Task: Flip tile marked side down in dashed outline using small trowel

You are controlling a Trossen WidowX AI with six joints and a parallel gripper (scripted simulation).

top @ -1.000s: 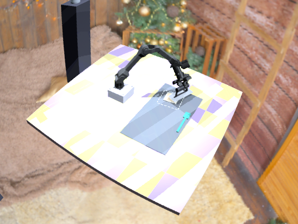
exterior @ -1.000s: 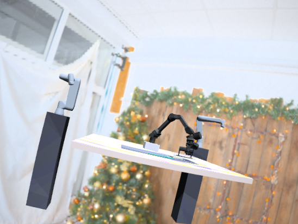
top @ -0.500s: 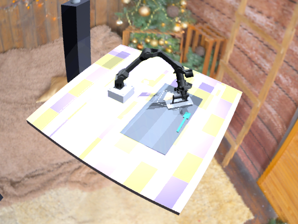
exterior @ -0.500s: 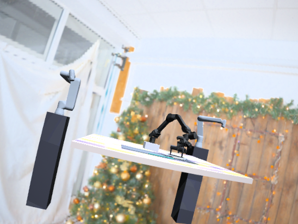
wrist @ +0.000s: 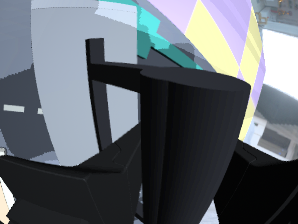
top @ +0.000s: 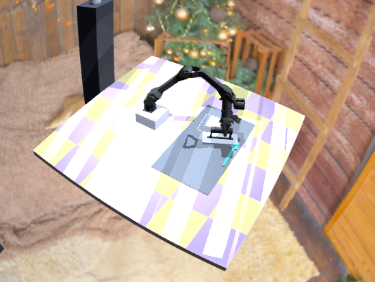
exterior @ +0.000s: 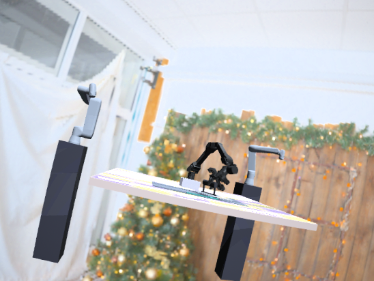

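Now: the plastering float 2 cm to the left of my gripper tip, 1 cm below it and 1 cm behind it. Round my gripper tip: grey mat 8 cm below, 8 cm behind, 4 cm to the right; then white tile 14 cm to the left, 11 cm behind, 6 cm below; then teal trowel 6 cm below, 6 cm ahead, 3 cm to the right.
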